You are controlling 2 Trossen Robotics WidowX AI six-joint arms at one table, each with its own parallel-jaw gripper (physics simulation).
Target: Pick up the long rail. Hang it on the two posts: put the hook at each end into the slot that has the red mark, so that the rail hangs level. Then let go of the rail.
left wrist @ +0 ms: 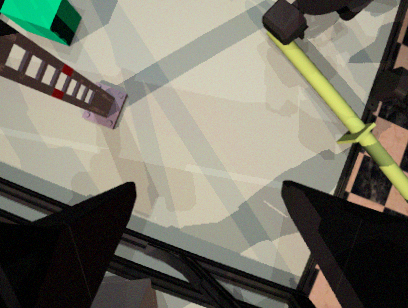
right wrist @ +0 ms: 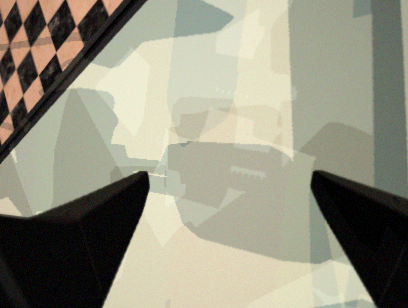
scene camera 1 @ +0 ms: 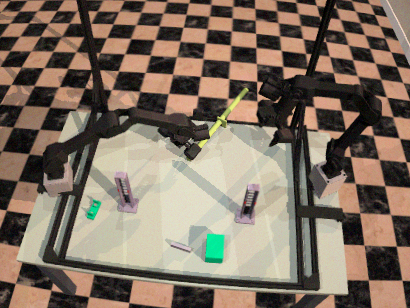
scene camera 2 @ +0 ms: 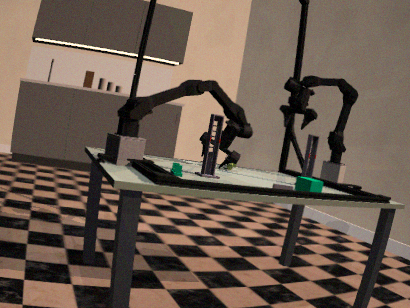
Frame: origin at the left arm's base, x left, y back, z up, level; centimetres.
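Where they show: left gripper, fingertip midpoint: (left wrist: 209, 188) (scene camera 1: 265, 136) (scene camera 2: 293, 128); right gripper, fingertip midpoint: (left wrist: 321, 18) (right wrist: 228, 178); left arm's base at its link origin: (scene camera 1: 330, 170) (scene camera 2: 334, 163); right arm's base at its link origin: (scene camera 1: 55, 172) (scene camera 2: 126, 135).
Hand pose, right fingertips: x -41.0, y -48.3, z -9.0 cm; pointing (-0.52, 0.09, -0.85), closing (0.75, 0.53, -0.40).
Things, the pixels of their top centre, and the offset from my right fingertips.
- long yellow-green rail at its top centre: (left wrist: 368, 129) (scene camera 1: 220, 118) dx -3.9, dy +21.5, dz +2.7 cm
- left post at its top centre: (scene camera 1: 120, 174) (scene camera 2: 217, 115) dx +20.6, dy -27.9, dz +19.6 cm
- right post at its top centre: (scene camera 1: 253, 187) (scene camera 2: 314, 135) dx +41.4, dy +11.9, dz +19.6 cm
- green block at its top centre: (left wrist: 31, 3) (scene camera 1: 215, 245) (scene camera 2: 310, 179) dx +49.8, dy -4.7, dz +3.0 cm
- small pinkish bar at its top centre: (scene camera 2: 283, 184) (scene camera 1: 181, 246) dx +44.3, dy -15.3, dz -0.1 cm
- small green bracket at its top centre: (scene camera 2: 177, 164) (scene camera 1: 92, 206) dx +18.1, dy -41.3, dz +1.4 cm
The long yellow-green rail (scene camera 1: 235, 106) (left wrist: 320, 85) lies slanting at the table's back, one end beyond the back edge; its near end is partly hidden by the right gripper. Two upright pinkish posts with dark slotted faces and red marks stand apart: the left post (scene camera 1: 124, 190) (scene camera 2: 213, 145) and the right post (scene camera 1: 250, 202) (scene camera 2: 311, 155). My right gripper (scene camera 1: 177, 145) (right wrist: 228, 178) is open and empty, low beside the rail's near end. The rail does not show between its fingers. My left gripper (scene camera 1: 267, 135) (scene camera 2: 298, 122) (left wrist: 209, 188) is open and empty, high at the right of the rail.
A green block (scene camera 1: 215, 248) (scene camera 2: 309, 184) (left wrist: 37, 17) and a small pinkish bar (scene camera 1: 181, 246) lie near the front. A small green bracket (scene camera 1: 93, 209) (scene camera 2: 176, 169) lies left of the left post. A black frame (scene camera 1: 180, 280) borders the table, with tall poles at the back.
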